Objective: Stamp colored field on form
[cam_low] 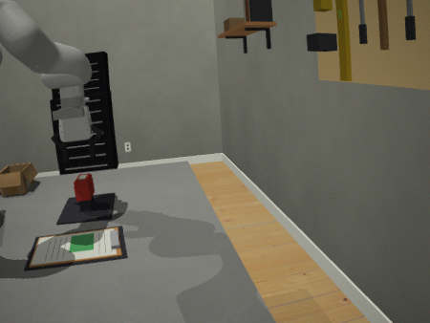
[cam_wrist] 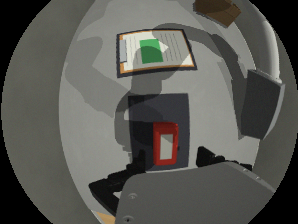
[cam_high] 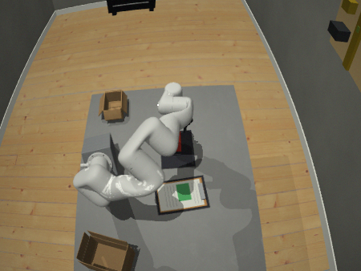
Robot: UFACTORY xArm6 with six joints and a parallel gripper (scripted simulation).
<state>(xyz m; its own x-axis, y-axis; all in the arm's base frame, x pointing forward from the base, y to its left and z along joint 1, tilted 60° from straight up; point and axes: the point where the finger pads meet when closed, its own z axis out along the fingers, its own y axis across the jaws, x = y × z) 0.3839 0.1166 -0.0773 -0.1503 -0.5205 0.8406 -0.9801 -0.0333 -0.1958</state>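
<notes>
Right now my hand is 120 mm above the red stamp. From my hand the other things lie so: clipboard with form: 10 mm behind, 270 mm to the right, 160 mm below; then dark mat: 170 mm below; then dark stamp base: 150 mm below.
</notes>
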